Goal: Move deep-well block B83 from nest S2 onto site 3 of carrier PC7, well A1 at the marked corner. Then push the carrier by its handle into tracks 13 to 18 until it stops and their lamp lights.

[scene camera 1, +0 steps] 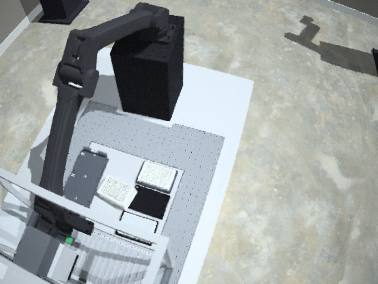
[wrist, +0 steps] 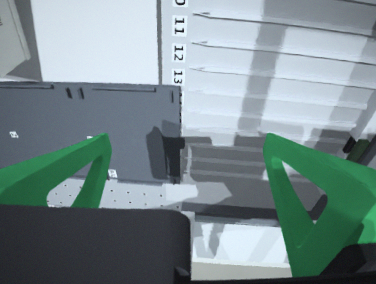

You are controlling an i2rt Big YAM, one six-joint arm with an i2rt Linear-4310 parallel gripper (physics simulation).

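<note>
Carrier PC7, a dark grey plate (scene camera 1: 86, 177) (wrist: 60, 117), lies flat, with one end at the edge of the numbered tracks (wrist: 280, 100) around number 13. No block shows on its visible part. One white well block (scene camera 1: 156, 174) sits squarely at the right. Another white well block (scene camera 1: 116, 191) sits turned beside the carrier; its corner shows at the wrist view's upper left. Which is B83 cannot be read. My gripper (wrist: 187, 141) is open and empty, with its green fingers spread above the carrier's end and the tracks. In the scene view, the hand is partly hidden.
A black nest (scene camera 1: 150, 201) and a white nest (scene camera 1: 138, 225) stand right of the turned block. A pale frame bar (scene camera 1: 105, 218) crosses above the track area. A grey box (scene camera 1: 36, 252) stands at the lower left. A tall black box (scene camera 1: 145, 80) stands at the back.
</note>
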